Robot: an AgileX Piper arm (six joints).
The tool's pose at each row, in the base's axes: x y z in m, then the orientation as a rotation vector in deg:
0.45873, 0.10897, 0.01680, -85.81, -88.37, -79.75
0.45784, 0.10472, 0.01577, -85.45, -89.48, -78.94
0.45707, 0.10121, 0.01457, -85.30, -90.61, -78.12
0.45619, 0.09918, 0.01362, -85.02, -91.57, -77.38
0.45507, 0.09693, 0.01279, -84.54, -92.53, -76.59
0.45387, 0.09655, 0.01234, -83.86, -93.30, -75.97
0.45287, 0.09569, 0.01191, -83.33, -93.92, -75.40
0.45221, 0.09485, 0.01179, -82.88, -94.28, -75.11
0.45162, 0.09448, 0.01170, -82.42, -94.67, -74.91
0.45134, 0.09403, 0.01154, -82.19, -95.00, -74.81
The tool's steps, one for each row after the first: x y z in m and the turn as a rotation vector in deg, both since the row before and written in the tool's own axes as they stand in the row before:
-0.00224, -0.00041, -0.00384, 0.85, -0.45, -0.46
-0.00218, -0.00053, -0.00305, 0.75, -0.61, -0.43
-0.00141, -0.00082, -0.00177, 0.73, -0.43, -0.38
-0.00134, -0.00102, -0.00204, 0.86, -0.31, -0.41
-0.00027, -0.00123, -0.00045, 0.82, -0.05, -0.40
-0.00048, -0.00100, -0.00084, 0.69, -0.07, -0.29
-0.00027, -0.00060, -0.00085, 0.44, 0.06, -0.22
-0.00008, -0.00056, -0.00041, 0.39, 0.06, -0.28
-0.00025, -0.00029, -0.00041, 0.20, -0.04, -0.23

